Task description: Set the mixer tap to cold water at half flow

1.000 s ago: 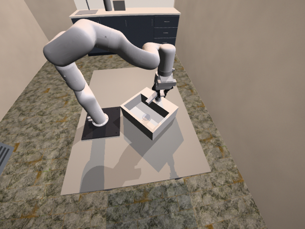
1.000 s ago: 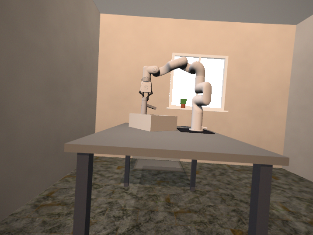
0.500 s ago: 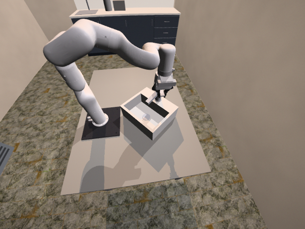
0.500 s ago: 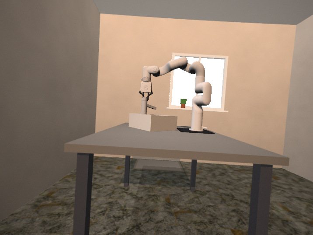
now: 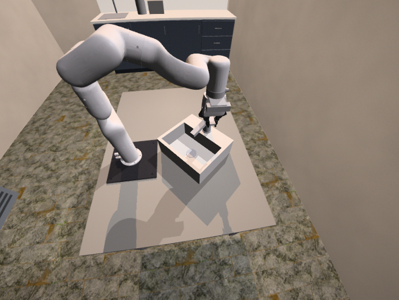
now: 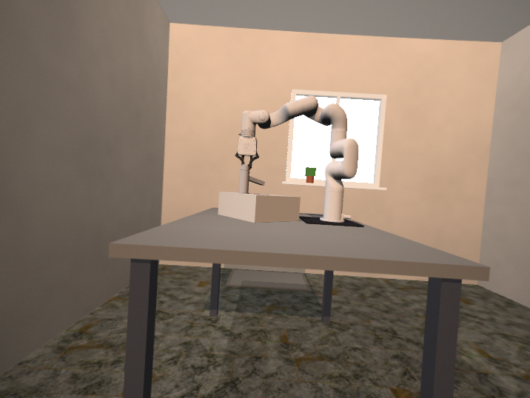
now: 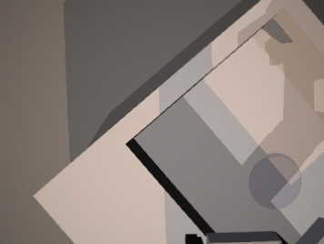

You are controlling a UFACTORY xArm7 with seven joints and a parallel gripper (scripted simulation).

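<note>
Now: hand 60 mm to the right of the mixer tap, 50 mm above it and 10 mm past it. From my hand the other things lie so: lever: 40 mm to the left; then sink: 240 mm below, 90 mm behind, 10 mm to the left.
</note>
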